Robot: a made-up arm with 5 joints.
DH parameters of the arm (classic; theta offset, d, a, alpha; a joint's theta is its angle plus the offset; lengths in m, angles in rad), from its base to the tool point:
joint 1: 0 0.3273 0 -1.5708
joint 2: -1.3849 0 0.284 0
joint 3: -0.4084 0 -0.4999 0
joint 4: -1.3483 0 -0.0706 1.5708
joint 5: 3.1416 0.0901 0 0
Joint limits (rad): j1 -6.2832..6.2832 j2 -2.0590..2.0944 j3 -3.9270..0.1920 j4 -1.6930..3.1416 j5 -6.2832..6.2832
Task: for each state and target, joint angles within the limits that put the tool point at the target. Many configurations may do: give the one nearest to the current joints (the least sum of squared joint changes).
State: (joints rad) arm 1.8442 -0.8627 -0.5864 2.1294 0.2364
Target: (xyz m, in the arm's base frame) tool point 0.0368 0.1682 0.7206
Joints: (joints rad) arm 1.3554 -1.2452 -0.8786 2.2072 0.2364
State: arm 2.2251 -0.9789 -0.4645 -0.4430 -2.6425
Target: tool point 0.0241 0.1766 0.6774
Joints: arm 1.4352 -1.5746 -0.1515 -0.8128 -2.6425
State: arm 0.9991 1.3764 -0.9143 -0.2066 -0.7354
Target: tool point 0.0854 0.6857 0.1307
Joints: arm 1.4469 0.7523 -1.2987 -0.3137 -0.7354
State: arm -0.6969 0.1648 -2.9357 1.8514 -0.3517
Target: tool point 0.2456 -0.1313 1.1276
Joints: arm -0.4910 0.1593 -2.9284 1.5175 -0.3517
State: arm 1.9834 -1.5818 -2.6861 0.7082 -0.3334
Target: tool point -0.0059 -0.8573 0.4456
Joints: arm 1.5639 -1.8827 -2.4604 1.0793 -0.3334
